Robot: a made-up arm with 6 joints. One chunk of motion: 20 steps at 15 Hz.
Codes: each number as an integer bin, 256 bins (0 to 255) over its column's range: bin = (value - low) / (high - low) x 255, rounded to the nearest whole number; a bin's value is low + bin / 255 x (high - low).
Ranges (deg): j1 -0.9..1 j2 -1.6..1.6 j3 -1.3..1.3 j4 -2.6..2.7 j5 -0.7..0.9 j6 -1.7..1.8
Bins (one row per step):
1: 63 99 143 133 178 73
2: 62 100 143 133 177 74
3: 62 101 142 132 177 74
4: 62 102 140 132 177 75
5: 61 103 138 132 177 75
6: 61 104 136 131 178 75
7: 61 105 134 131 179 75
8: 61 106 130 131 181 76
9: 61 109 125 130 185 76
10: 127 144 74 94 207 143
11: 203 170 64 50 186 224
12: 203 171 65 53 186 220
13: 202 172 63 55 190 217
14: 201 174 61 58 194 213
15: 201 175 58 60 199 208
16: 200 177 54 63 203 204
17: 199 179 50 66 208 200
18: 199 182 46 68 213 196
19: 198 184 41 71 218 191
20: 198 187 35 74 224 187
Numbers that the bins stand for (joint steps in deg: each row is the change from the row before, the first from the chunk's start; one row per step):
1: -0.431 -0.358 0.158 0.164 0.417 -0.698
2: -0.438 -0.345 0.158 0.164 0.411 -0.684
3: -0.438 -0.333 0.148 0.144 0.411 -0.684
4: -0.438 -0.320 0.127 0.144 0.411 -0.671
5: -0.445 -0.307 0.107 0.144 0.411 -0.671
6: -0.445 -0.295 0.087 0.123 0.417 -0.671
7: -0.445 -0.282 0.066 0.123 0.423 -0.671
8: -0.445 -0.270 0.025 0.123 0.436 -0.657
9: -0.445 -0.232 -0.025 0.102 0.461 -0.657
10: 0.046 0.207 -0.545 -0.646 0.599 0.263
11: 0.613 0.533 -0.647 -1.561 0.467 1.375
12: 0.613 0.546 -0.637 -1.498 0.467 1.320
13: 0.605 0.558 -0.658 -1.457 0.492 1.278
14: 0.598 0.584 -0.678 -1.395 0.517 1.224
15: 0.598 0.596 -0.709 -1.353 0.549 1.155
16: 0.590 0.621 -0.749 -1.291 0.574 1.100
17: 0.583 0.646 -0.790 -1.228 0.605 1.045
18: 0.583 0.684 -0.831 -1.187 0.636 0.990
19: 0.575 0.709 -0.882 -1.124 0.668 0.922
20: 0.575 0.747 -0.943 -1.062 0.705 0.867

